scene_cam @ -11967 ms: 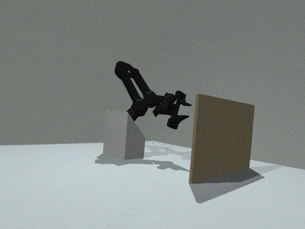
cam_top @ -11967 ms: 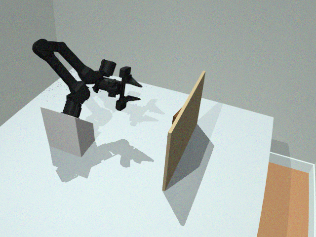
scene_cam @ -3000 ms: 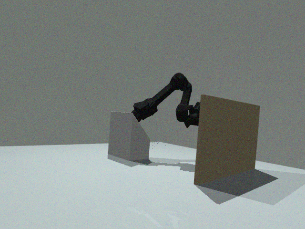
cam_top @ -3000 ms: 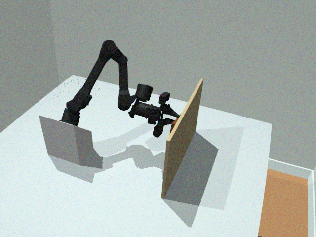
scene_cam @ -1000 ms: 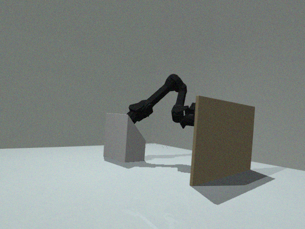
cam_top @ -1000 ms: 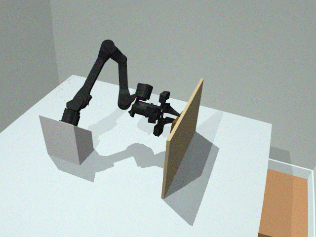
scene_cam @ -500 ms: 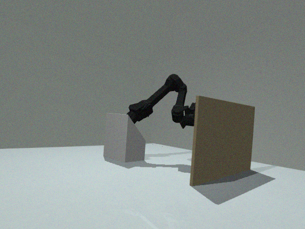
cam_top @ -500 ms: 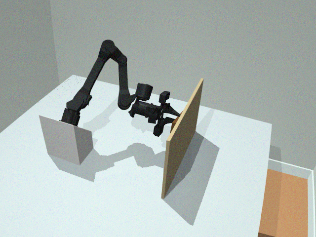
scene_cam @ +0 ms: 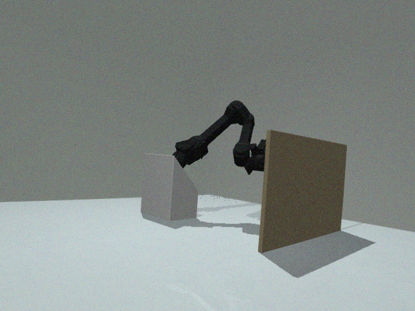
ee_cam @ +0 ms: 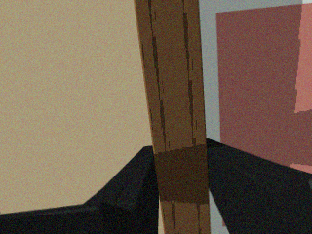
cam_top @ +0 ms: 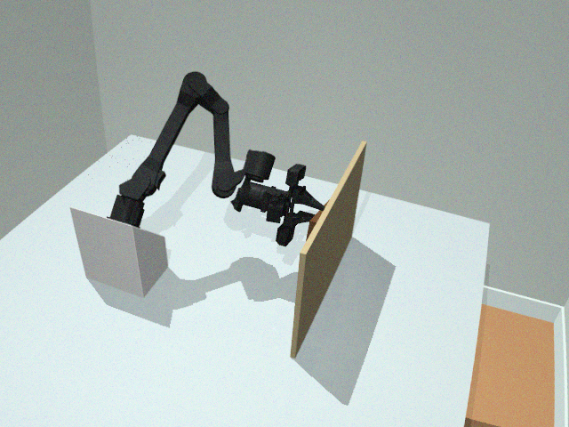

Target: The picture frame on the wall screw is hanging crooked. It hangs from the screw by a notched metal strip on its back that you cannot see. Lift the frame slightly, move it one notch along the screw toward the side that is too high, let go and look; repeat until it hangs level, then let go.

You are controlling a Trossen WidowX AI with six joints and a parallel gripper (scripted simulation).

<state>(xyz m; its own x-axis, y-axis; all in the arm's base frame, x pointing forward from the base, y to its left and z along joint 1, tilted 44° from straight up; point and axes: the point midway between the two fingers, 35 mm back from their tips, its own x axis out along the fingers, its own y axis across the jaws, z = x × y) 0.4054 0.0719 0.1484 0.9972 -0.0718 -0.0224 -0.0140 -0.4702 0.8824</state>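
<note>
The picture frame lies 5 cm below my gripper tip and 2 cm to the right of it. Round my gripper tip: tan wall board: 7 cm below, 2 cm ahead, 1 cm to the right.
</note>
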